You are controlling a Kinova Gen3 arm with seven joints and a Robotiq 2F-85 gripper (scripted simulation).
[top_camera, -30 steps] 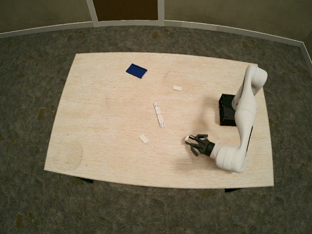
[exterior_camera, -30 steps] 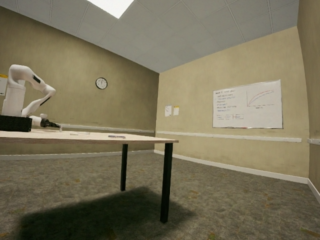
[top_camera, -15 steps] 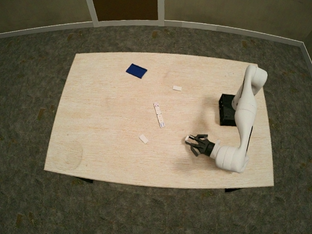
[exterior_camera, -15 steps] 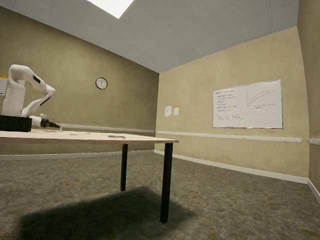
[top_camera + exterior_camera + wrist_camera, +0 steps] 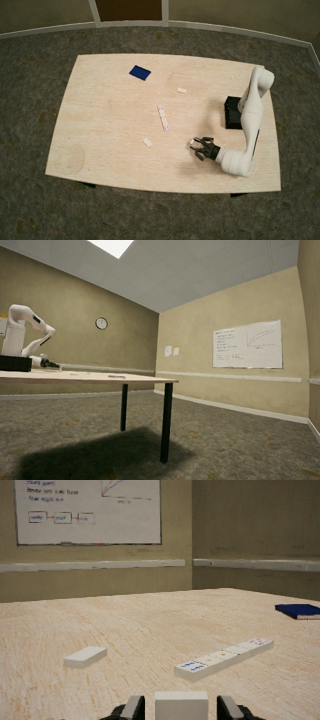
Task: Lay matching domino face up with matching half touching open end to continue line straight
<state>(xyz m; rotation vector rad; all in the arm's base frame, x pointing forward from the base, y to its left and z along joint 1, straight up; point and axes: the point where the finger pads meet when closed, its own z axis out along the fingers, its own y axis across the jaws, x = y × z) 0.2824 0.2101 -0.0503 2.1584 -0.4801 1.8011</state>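
Now: hand 1 cm short of the white domino, 1 cm to the left of it and 2 cm above it.
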